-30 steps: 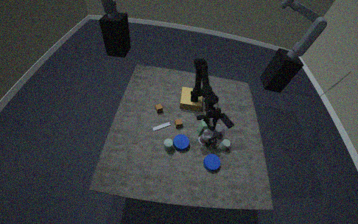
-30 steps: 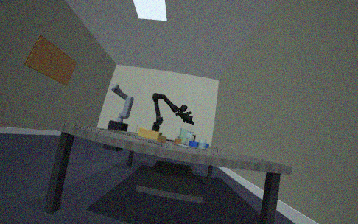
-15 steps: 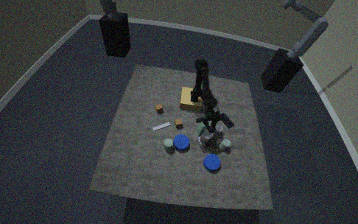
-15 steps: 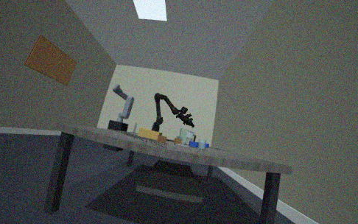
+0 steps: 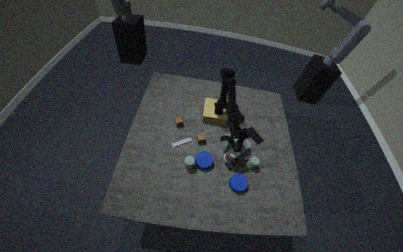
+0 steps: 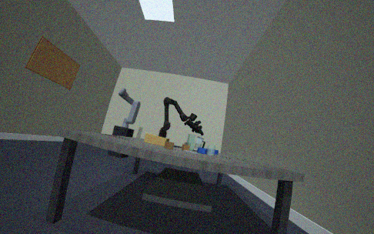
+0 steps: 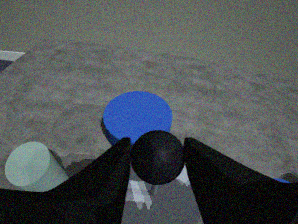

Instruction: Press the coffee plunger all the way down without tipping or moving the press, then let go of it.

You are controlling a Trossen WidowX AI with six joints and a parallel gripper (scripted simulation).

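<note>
The coffee press is 10 mm behind my gripper tip and 100 mm below it. Also, from my gripper tip: white bar: 100 mm behind, 360 mm to the right, 180 mm below; then black slab: 270 mm behind, 200 mm to the left, 180 mm below; then green box: 110 mm behind, 30 mm to the right, 110 mm below.
</note>
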